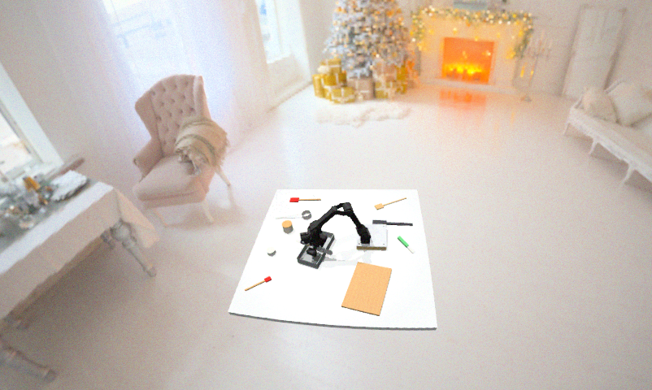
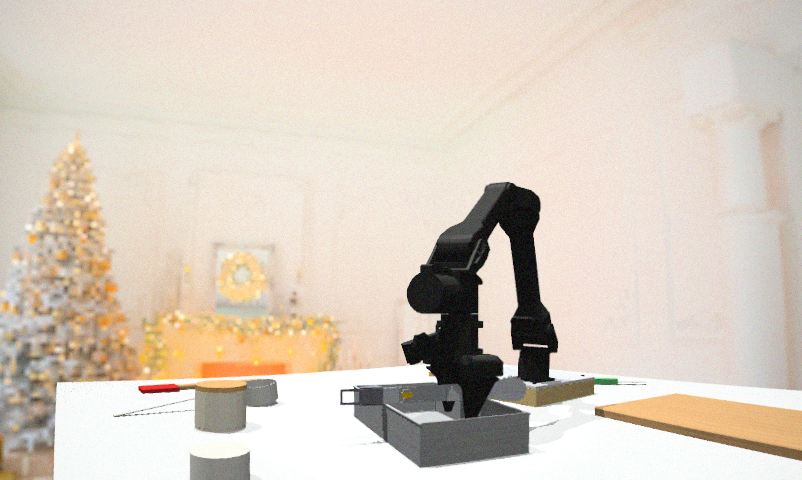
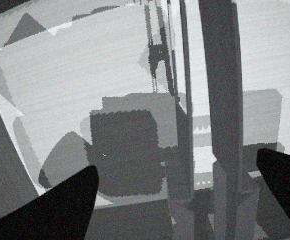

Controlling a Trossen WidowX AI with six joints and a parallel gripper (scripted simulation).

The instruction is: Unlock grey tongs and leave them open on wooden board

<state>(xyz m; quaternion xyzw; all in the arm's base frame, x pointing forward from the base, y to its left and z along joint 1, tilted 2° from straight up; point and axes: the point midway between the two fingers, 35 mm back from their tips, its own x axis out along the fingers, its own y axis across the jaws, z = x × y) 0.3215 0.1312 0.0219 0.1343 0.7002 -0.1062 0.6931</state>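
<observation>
Now: the grey roasting tin 20 mm ahead of my gripper tip and 40 mm to the right of it. From my gripper tip the other things lie so: green-handled tool 620 mm behind, 130 mm to the right, 20 mm below; wooden board 370 mm behind, 240 mm to the left, 20 mm below; lidded cream jar 300 mm ahead, 220 mm to the right, 10 mm above.
</observation>
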